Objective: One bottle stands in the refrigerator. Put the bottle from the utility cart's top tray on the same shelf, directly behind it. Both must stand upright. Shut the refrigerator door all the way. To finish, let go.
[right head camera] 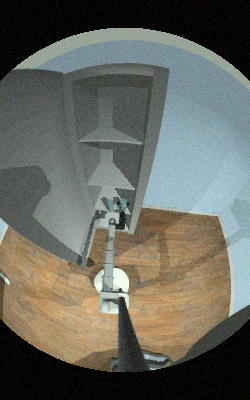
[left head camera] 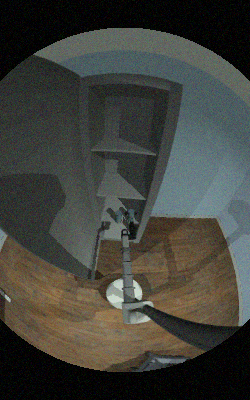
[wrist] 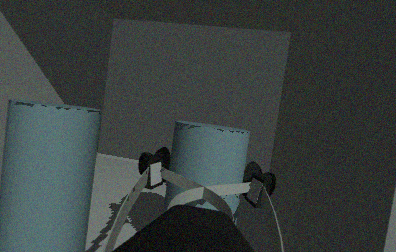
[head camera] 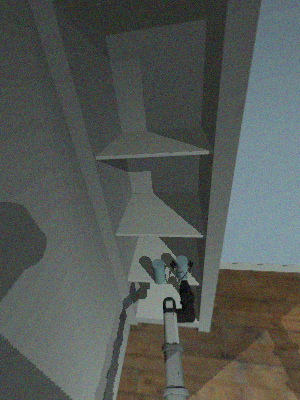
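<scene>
A light blue bottle [head camera: 159,271] [left head camera: 119,216] [right head camera: 111,204] [wrist: 47,175] stands upright on a low shelf [head camera: 149,245] of the refrigerator [head camera: 220,200] [left head camera: 169,125] [right head camera: 152,115]. My gripper [head camera: 182,267] [wrist: 206,168] is shut on a second light blue bottle [wrist: 207,155] and holds it upright inside the refrigerator. The held bottle is right of the standing one and deeper in. Its lower end is hidden in the wrist view, so I cannot tell whether it touches the shelf. The refrigerator door [head camera: 55,295] [left head camera: 30,120] [right head camera: 30,120] is wide open at the left.
Two higher shelves [head camera: 150,147] [head camera: 150,217] are above the bottles. The refrigerator's right wall is close to the gripper. My extended arm [head camera: 173,360] [left head camera: 127,265] [right head camera: 109,255] enters through the front opening. A grey object [left head camera: 162,362] is at the bottom edge, unclear.
</scene>
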